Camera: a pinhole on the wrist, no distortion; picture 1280 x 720 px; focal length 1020.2 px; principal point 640.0 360.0 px. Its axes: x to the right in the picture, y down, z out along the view. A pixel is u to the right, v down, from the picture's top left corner.
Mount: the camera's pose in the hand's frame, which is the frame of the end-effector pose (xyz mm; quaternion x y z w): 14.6 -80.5 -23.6 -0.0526 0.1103 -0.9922 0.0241
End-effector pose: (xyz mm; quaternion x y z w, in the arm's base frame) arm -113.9 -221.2 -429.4 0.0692 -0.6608 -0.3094 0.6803
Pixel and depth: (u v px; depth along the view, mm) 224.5 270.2 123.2
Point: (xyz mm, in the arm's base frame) -237.7 -306.3 -399.1
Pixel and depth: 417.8 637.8 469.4
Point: -594.6 -425.8 -387.0
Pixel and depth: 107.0 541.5 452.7
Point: -566.1 -452.2 -249.1
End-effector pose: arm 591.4 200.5 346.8 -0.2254 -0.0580 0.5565 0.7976
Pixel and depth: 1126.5 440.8 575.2
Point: 558.7 112.6 981.8
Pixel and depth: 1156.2 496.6 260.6
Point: 632.5 140.8 645.4
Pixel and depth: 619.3 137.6 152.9
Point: 628.3 247.2 493.4
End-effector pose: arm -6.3 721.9 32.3 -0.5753 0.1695 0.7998 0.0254
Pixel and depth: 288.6 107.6 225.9
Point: -210.9 830.5 -35.0
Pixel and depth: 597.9 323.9 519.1
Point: -435.8 1015.9 39.9
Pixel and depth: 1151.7 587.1 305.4
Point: -168.5 1028.4 149.5
